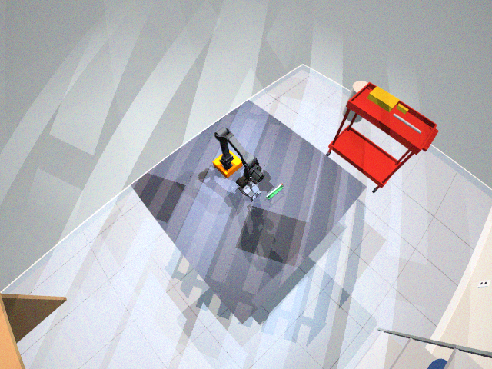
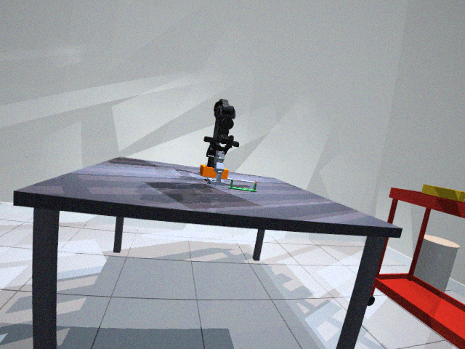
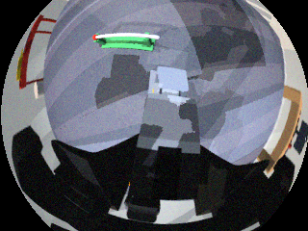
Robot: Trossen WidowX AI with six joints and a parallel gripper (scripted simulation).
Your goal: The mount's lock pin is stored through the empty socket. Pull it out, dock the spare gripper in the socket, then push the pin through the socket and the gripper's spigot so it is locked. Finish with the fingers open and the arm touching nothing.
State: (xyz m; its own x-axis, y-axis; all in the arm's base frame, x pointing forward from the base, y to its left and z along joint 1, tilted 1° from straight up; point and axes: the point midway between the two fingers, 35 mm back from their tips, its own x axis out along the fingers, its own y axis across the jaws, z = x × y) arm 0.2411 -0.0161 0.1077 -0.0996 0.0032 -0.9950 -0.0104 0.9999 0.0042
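My gripper tip is 150 mm short of the green cradle, 110 mm to the right of it and 110 mm above it. The rest, counted from my gripper tip: spare gripper: 10 mm ahead; mount: 40 mm ahead, 80 mm below.
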